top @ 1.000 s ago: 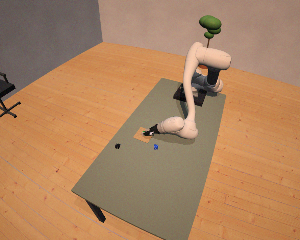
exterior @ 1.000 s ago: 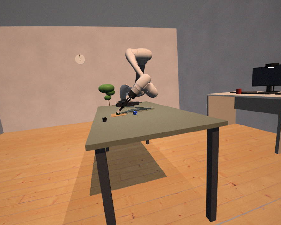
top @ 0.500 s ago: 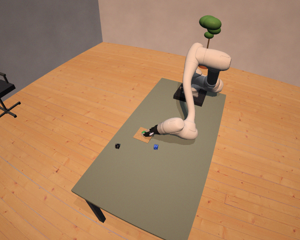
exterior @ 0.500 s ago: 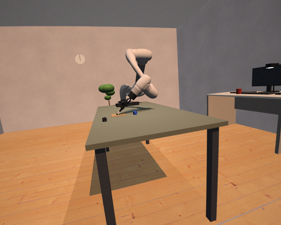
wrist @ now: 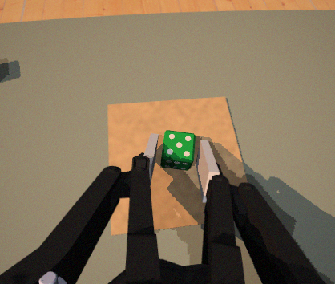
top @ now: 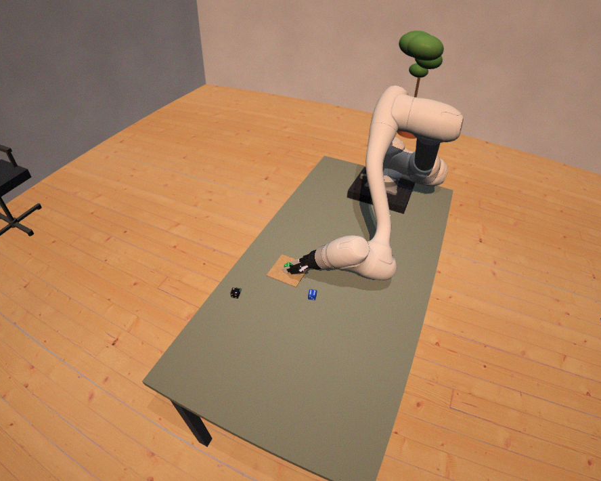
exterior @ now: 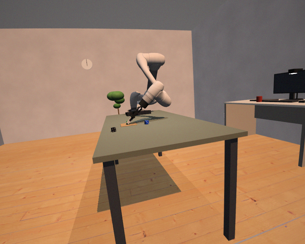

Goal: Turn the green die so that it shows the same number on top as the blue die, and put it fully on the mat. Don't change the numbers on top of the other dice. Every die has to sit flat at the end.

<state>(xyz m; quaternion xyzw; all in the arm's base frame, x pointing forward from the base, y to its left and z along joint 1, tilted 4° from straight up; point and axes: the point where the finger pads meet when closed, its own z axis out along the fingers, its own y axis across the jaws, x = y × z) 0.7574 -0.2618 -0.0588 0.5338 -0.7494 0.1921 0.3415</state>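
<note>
The green die lies 2 cm to the right of my hand, 2 cm below it and 1 cm behind it. Also, from my hand: black die: 20 cm ahead, 17 cm to the right, 2 cm below; blue die: 12 cm to the left, 10 cm ahead, 2 cm below; tan mat: 4 cm below, 2 cm to the right, 1 cm behind.
</note>
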